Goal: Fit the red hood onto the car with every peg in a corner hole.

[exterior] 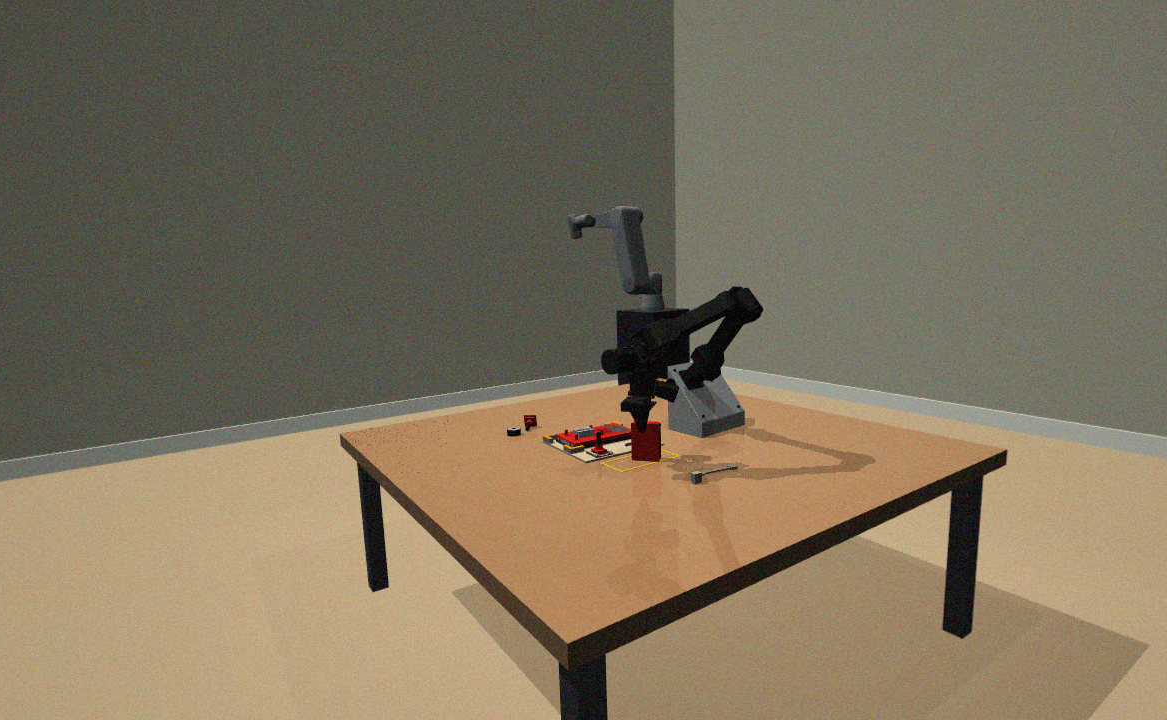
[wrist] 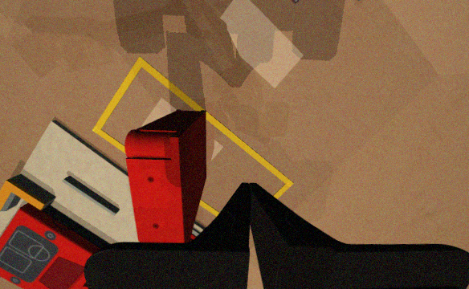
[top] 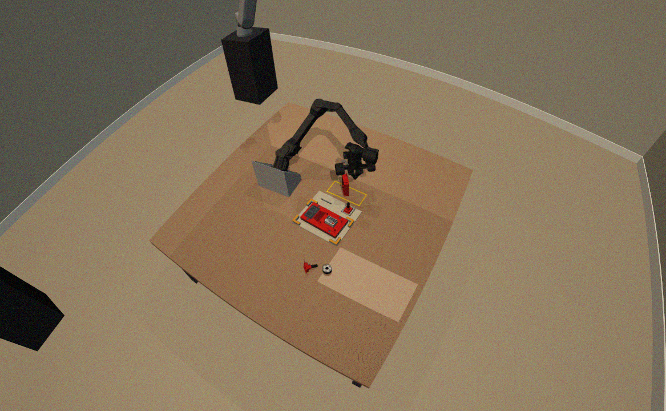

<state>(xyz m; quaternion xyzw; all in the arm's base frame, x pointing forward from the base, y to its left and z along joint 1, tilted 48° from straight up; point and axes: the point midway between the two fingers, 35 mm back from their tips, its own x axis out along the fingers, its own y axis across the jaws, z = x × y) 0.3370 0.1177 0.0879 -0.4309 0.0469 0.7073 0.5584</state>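
Now: the red hood 4 cm below my gripper tip, 4 cm behind it and 3 cm to the right of it. From my gripper tip the other things lie so: round part: 46 cm to the right, 8 cm ahead, 7 cm below; pale jig plate: 22 cm to the right, 7 cm below, 4 cm behind.
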